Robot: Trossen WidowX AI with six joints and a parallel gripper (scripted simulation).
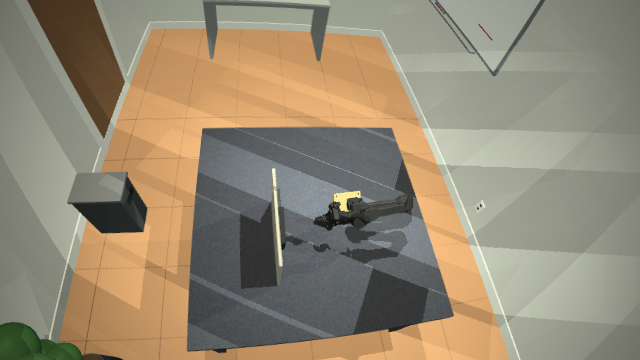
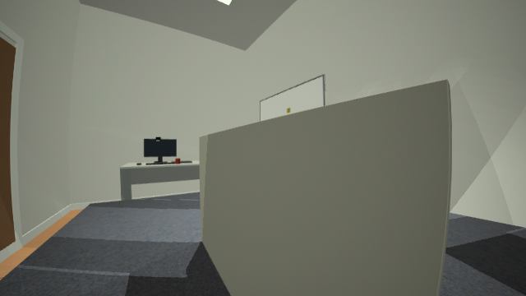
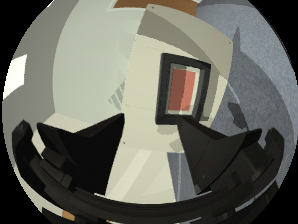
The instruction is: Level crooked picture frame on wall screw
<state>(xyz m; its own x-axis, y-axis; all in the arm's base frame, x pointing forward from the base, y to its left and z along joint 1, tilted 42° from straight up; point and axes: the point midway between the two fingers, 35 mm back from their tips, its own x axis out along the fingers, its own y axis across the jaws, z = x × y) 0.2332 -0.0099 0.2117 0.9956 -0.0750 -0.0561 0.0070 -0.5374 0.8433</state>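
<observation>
The picture frame is 150 mm ahead of my gripper tip, 90 mm below it and 30 mm to the right of it. From my gripper tip the other things lie so: wall panel (160 mm ahead, 90 mm below, 40 mm to the right).
</observation>
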